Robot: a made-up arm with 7 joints. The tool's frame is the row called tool.
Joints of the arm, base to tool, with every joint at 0 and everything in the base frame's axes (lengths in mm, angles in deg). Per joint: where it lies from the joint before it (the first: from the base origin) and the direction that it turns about. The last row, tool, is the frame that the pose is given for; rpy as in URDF.
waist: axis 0 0 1 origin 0 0 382
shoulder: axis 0 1 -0.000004 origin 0 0 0
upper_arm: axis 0 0 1 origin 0 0 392
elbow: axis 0 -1 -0.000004 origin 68 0 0
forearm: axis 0 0.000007 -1 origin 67 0 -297
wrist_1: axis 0 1 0.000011 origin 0 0 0
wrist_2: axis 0 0.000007 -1 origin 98 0 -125
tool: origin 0 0 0 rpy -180 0 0
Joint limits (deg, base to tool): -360..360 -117.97..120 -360..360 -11..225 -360..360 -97..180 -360..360
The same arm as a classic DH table. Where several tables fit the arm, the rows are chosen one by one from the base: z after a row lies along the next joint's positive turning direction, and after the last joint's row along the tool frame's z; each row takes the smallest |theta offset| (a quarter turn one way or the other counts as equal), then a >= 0, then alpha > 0; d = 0 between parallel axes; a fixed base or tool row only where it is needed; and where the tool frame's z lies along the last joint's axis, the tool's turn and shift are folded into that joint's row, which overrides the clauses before.
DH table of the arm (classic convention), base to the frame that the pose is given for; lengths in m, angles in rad. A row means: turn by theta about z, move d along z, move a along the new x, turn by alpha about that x. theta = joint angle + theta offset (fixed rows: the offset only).
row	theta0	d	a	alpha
waist	0	0.382	0	-1.5708
shoulder	0	0	0	1.5708
upper_arm	0	0.392	0.068	1.5708
elbow	0	0	0.067	1.5708
forearm	0	0.297	0	1.5708
wrist_1	0	0	0.098	-1.5708
wrist_2	0	0.125	0	0
Joint limits (rad, base to tool): -6.2832..6.2832 -2.059..2.0944 -6.2832..6.2832 -0.192..3.927 -6.2832..6.2832 -1.693..3.1416 -6.2832..6.2832

